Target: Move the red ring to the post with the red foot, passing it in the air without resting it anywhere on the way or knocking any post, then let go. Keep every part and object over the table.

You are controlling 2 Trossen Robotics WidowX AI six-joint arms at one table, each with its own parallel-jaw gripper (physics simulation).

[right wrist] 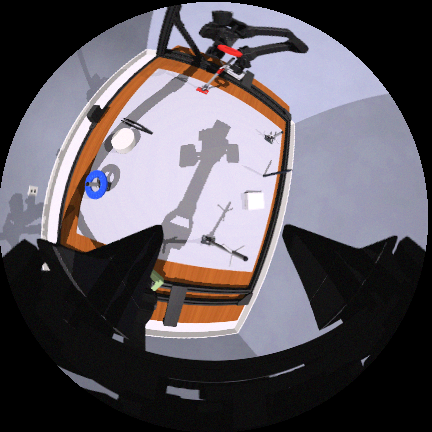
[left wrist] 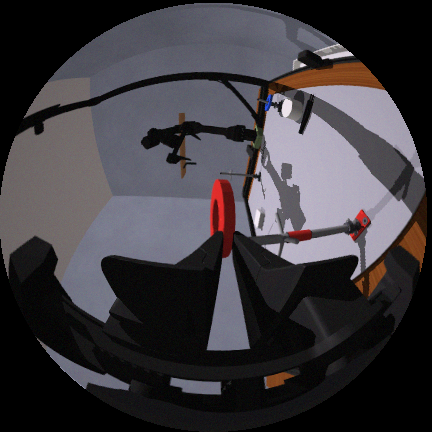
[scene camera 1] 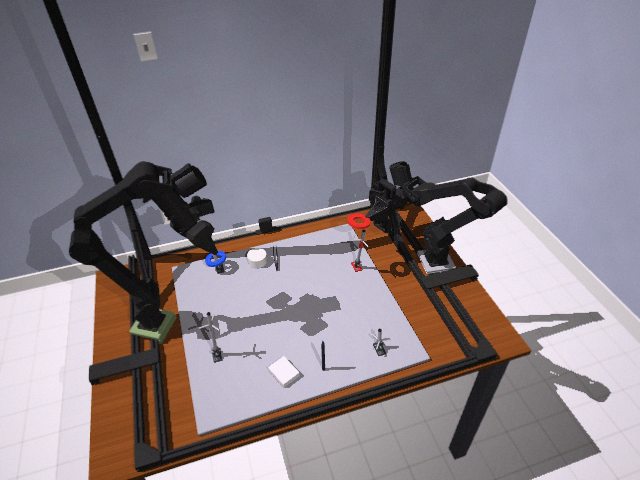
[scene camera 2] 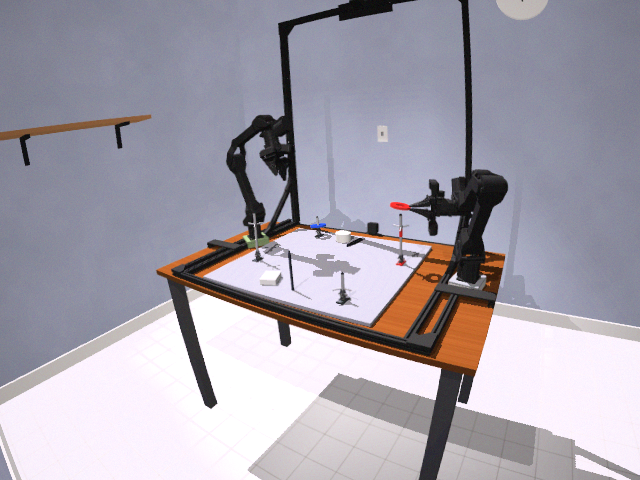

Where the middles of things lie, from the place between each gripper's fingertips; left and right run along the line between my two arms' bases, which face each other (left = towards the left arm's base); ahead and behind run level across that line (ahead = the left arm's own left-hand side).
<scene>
The red ring [left wrist: 222, 208] is 30 mm to the right of my left hand and 10 mm ahead of it.
My right gripper is now 45 cm to the right of the red ring, 9 cm past it and 9 cm above it.
</scene>
